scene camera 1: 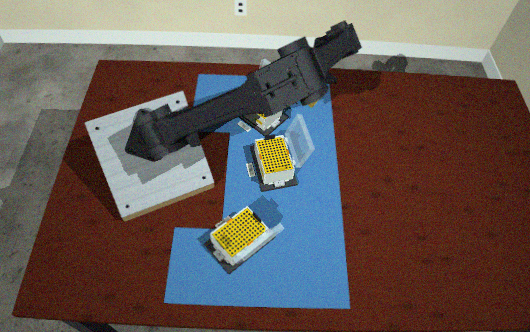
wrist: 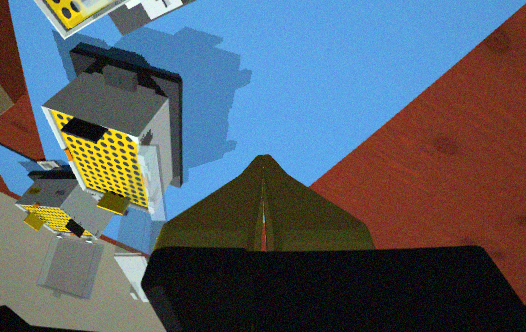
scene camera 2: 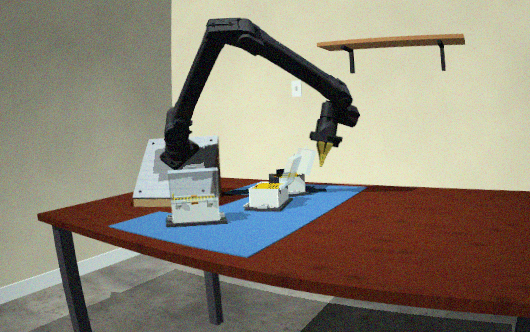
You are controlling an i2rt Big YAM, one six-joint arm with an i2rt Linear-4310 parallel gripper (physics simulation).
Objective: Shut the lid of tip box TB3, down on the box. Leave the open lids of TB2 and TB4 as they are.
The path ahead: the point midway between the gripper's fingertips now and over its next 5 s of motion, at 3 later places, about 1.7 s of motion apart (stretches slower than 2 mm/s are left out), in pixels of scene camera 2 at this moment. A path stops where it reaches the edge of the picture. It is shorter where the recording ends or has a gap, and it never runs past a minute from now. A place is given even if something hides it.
The gripper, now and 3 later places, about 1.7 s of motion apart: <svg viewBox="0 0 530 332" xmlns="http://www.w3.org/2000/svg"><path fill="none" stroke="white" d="M320 166L270 136L327 144L280 165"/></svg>
